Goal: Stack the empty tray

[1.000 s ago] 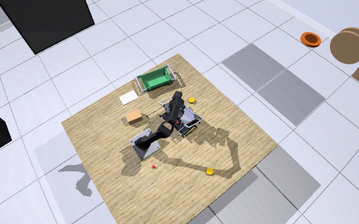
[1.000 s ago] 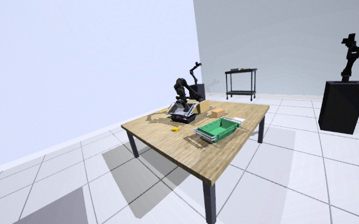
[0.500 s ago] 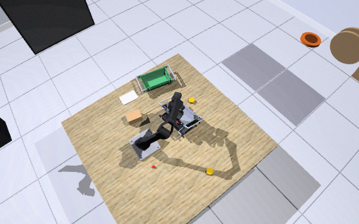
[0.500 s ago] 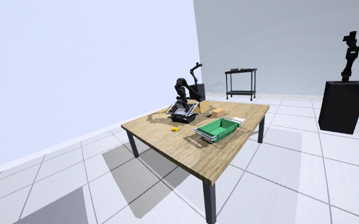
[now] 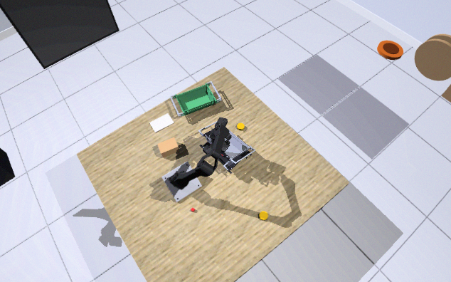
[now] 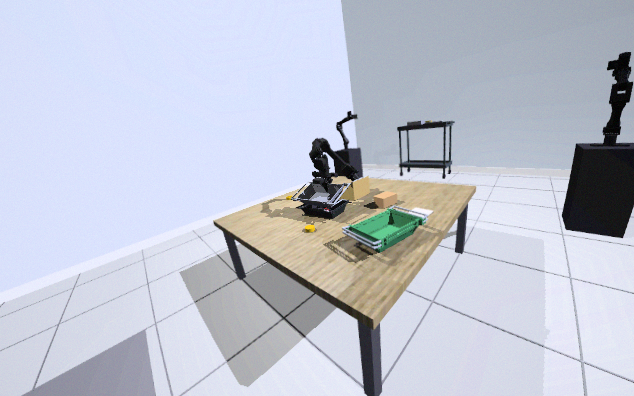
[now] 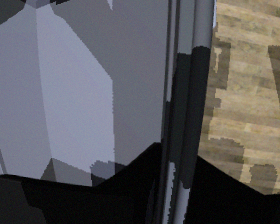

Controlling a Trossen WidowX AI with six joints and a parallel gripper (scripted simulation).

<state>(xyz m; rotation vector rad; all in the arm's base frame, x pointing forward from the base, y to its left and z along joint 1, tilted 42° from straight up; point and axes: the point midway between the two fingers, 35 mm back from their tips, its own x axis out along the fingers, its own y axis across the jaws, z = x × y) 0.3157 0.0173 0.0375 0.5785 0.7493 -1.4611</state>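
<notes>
My gripper tip is 8 cm short of the grey tray, 1 cm to the right of it and 1 cm below it. Round my gripper tip: tan box 27 cm to the left, 22 cm behind, 9 cm below; then small red cube 33 cm behind, 17 cm to the right, 11 cm below; then white card 50 cm to the left, 14 cm behind, 12 cm below.
</notes>
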